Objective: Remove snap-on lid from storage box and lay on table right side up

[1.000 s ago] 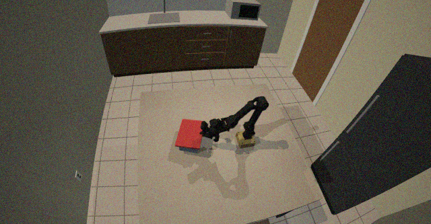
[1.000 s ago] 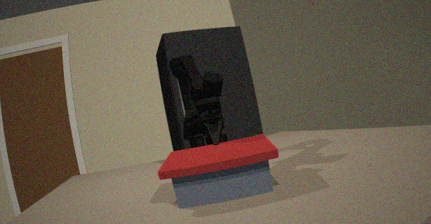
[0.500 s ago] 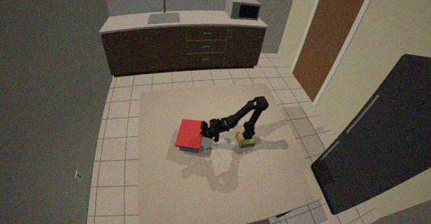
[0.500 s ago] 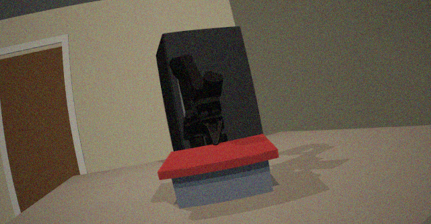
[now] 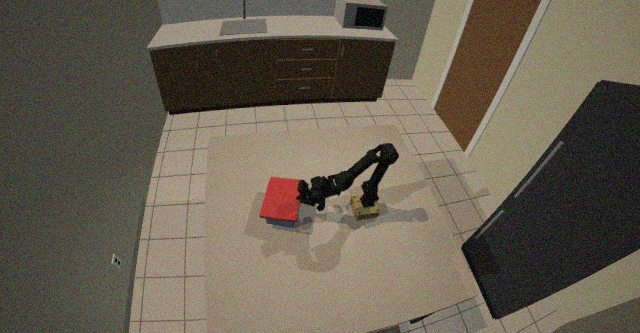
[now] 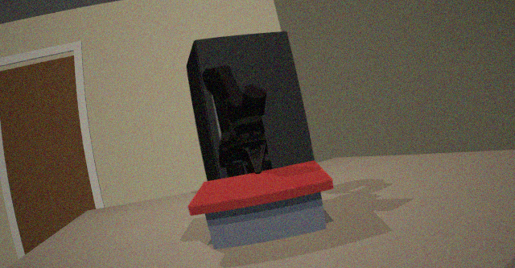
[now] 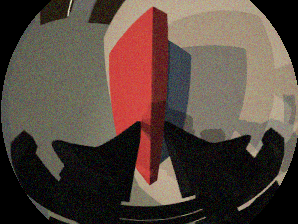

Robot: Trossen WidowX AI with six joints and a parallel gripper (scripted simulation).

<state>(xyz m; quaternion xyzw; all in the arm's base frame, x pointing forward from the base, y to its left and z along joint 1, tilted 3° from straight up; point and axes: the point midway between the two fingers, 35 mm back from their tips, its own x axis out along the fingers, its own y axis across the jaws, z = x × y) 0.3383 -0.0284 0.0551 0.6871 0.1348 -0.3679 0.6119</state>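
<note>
Right now my gripper tip is 70 mm short of the red lid and 20 mm to the left of it. Round my gripper tip: grey-blue storage box 70 mm ahead, 20 mm to the right, 50 mm below.
</note>
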